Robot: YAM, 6 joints.
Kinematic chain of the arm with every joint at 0, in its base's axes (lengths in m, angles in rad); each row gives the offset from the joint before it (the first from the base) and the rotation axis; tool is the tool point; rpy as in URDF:
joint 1: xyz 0 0 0.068 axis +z
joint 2: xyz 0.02 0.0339 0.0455 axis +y
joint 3: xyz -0.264 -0.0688 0 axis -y
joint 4: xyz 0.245 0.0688 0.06 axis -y
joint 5: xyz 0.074 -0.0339 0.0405 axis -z
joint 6: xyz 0.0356 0 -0.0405 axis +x
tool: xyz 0 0 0 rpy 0 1.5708 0
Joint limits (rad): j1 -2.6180..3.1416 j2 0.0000..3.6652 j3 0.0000..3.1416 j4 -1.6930..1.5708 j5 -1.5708..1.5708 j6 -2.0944..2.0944
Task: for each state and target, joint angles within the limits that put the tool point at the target. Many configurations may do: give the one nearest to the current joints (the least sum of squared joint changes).
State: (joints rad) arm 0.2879 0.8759 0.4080 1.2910 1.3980 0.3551
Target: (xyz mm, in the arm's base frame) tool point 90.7 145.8 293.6
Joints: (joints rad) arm 1.2181 0.9543 0.3646 1.2649 1.3517 0.3551
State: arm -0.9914 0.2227 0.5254 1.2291 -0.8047 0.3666
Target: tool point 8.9 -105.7 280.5
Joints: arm -1.6838 0.4305 0.1249 1.0984 -0.6227 0.3666
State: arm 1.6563 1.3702 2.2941 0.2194 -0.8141 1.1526
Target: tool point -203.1 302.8 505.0
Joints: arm 2.0866 1.6465 1.8295 0.0744 -0.8744 1.1526
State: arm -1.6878 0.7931 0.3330 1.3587 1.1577 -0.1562
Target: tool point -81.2 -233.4 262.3
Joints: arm -1.7772 1.3115 0.4792 1.2233 1.0953 -0.1562
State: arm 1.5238 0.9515 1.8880 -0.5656 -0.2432 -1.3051
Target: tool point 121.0 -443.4 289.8
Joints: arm 1.8580 0.0000 2.6149 -1.2908 -0.2724 -1.3051
